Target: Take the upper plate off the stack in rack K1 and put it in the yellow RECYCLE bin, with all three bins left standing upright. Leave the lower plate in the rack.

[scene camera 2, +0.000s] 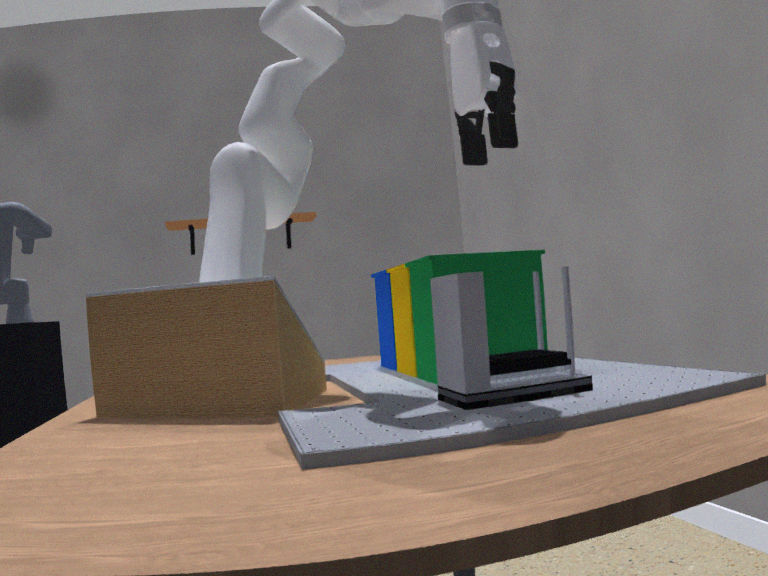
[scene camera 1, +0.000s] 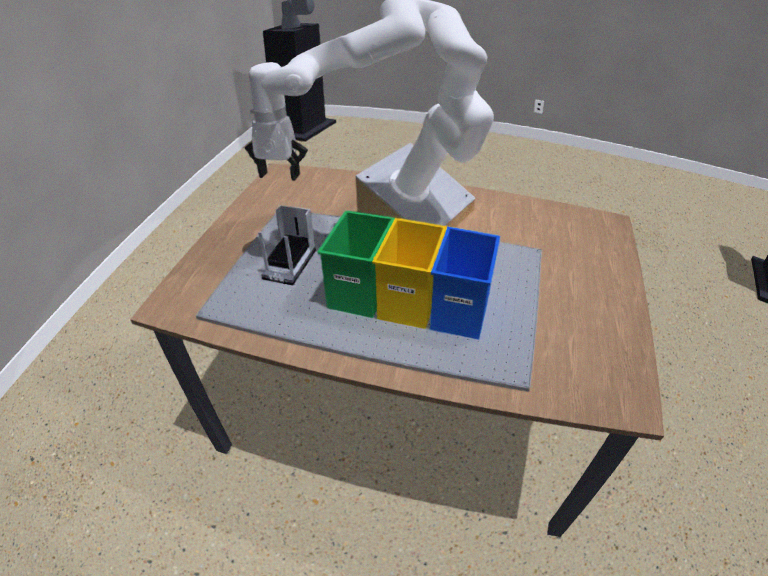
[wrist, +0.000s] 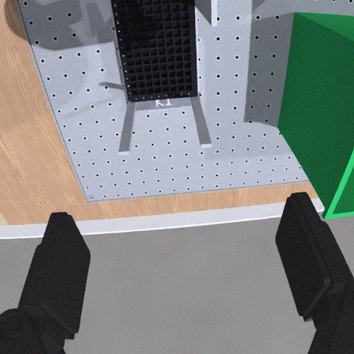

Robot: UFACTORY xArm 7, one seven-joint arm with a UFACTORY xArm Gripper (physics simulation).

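Places are measured from the arm's base along level axes (x ahead, y left, z up), in centimetres.
Pixels of known places: gripper, between the fingertips: [scene camera 2: 489, 156] [scene camera 1: 279, 176]; arm's base, origin of its link: [scene camera 2: 226, 322] [scene camera 1: 408, 186].
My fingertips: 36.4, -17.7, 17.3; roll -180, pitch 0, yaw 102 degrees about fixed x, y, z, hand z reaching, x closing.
For each thing: its top centre in the pictures, then the offset to it from my fingertips, as dx, dy, dz. Level surfaces: height alone.
- Rack K1, centre of its top: [scene camera 2: 507, 272] [scene camera 1: 282, 222] +0.5, -0.8, -13.8
- yellow RECYCLE bin, centre of its top: [scene camera 2: 446, 263] [scene camera 1: 411, 243] -2.2, +35.6, -10.1
- green bin, centre of its top: [scene camera 2: 473, 256] [scene camera 1: 357, 234] +0.5, +22.8, -10.1
- blue bin, centre of its top: [scene camera 2: 424, 269] [scene camera 1: 467, 253] -4.9, +48.4, -10.1
- grey pegboard mat, height of its surface: dz -28.1
- wooden table, height of its surface: dz -29.4
Rack K1 [scene camera 1: 286, 221] [scene camera 2: 471, 328] [wrist: 201, 122] stands upright at the left end of the pegboard mat, with a tall back panel and thin front posts. A black plate stack [scene camera 1: 288, 251] [scene camera 2: 527, 359] [wrist: 160, 55] lies low inside it; I cannot tell the upper and lower plates apart. The yellow RECYCLE bin [scene camera 1: 403, 303] [scene camera 2: 401, 322] stands upright between the green bin [scene camera 1: 350, 297] [scene camera 2: 511, 303] [wrist: 320, 85] and the blue bin [scene camera 1: 459, 316] [scene camera 2: 384, 322], both upright. My gripper [scene camera 1: 278, 176] [scene camera 2: 489, 155] [wrist: 180, 225] is open and empty, pointing down, high above the rack's level.
The grey pegboard mat [scene camera 1: 279, 316] [scene camera 2: 372, 440] [wrist: 150, 165] lies on the wooden table [scene camera 1: 589, 297] [scene camera 2: 186, 496] [wrist: 25, 150]. The arm's wedge-shaped base [scene camera 1: 455, 189] [scene camera 2: 186, 353] stands behind the bins. The green bin is beside the rack, with a narrow gap between them.
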